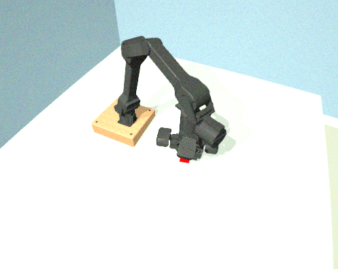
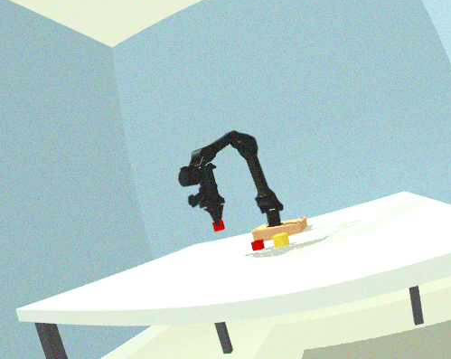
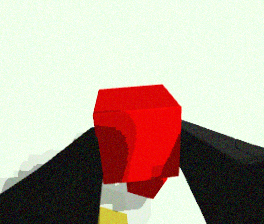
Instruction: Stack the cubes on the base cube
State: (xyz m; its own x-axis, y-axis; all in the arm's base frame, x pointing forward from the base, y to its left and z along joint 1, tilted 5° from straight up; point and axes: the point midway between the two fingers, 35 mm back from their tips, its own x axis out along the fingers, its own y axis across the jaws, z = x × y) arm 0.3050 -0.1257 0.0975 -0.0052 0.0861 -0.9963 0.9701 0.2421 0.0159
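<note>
The yellow cube is 20 mm behind my gripper tip, 200 mm to the left of it and 100 mm below it.
</note>
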